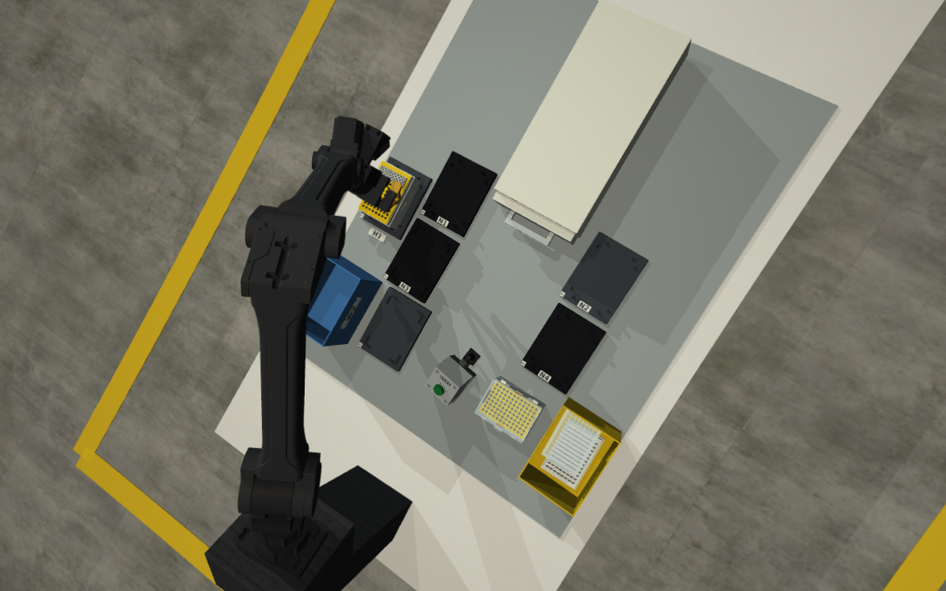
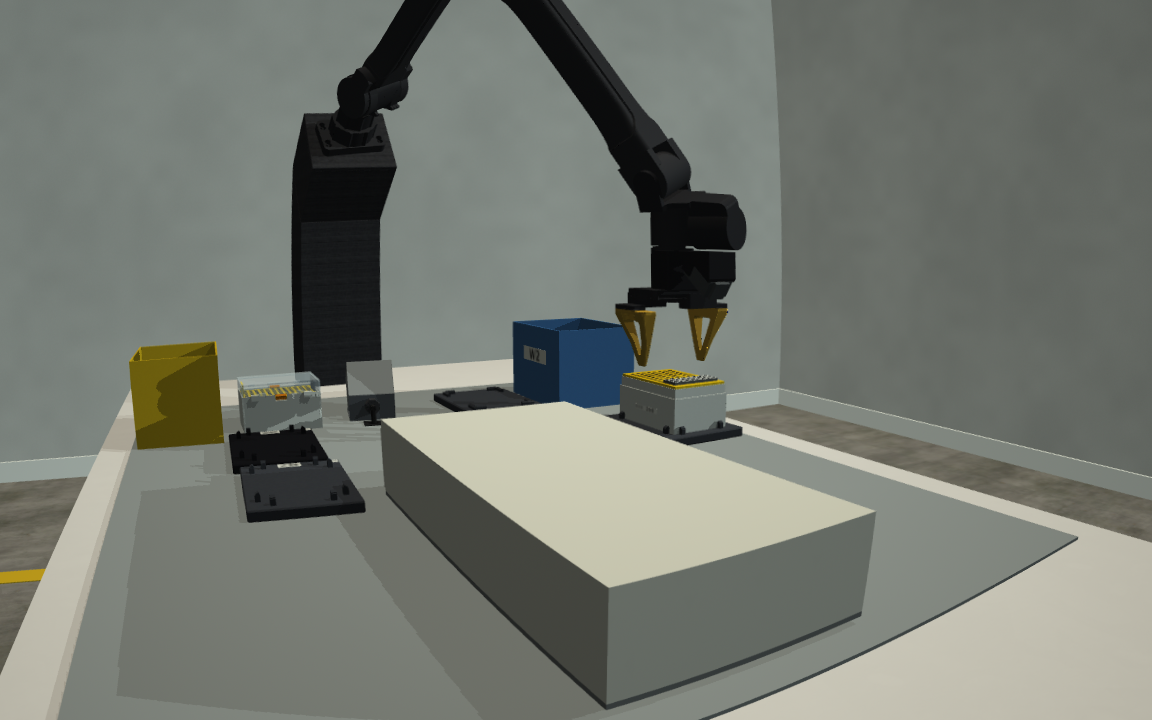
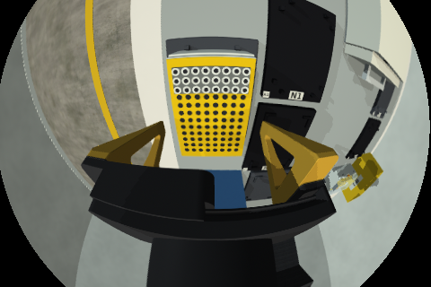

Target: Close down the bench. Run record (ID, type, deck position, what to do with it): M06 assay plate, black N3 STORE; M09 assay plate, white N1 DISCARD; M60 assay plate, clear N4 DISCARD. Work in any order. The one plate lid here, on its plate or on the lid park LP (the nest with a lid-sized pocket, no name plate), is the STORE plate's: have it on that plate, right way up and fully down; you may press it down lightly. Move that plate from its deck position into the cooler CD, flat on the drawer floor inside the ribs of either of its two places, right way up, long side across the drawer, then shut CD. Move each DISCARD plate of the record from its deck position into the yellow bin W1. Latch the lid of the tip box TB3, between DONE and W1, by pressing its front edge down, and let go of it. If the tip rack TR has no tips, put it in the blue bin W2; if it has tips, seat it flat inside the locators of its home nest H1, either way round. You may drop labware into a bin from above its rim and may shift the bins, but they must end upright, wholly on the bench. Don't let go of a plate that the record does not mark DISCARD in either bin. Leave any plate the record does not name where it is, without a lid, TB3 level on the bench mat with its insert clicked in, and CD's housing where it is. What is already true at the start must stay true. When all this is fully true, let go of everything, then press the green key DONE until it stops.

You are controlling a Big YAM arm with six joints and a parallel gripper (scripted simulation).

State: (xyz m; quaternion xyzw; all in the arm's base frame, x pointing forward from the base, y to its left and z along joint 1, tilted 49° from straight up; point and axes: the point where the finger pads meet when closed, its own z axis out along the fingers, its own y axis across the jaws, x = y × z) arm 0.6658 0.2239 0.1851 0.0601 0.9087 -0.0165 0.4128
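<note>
My hand is 10 mm past the yellow tip rack and 40 mm above it. Round my hand: nest N3: 120 mm behind, 110 mm to the right, 90 mm below; home nest H1: 90 mm below; nest N1: 50 mm ahead, 150 mm to the right, 90 mm below.
</note>
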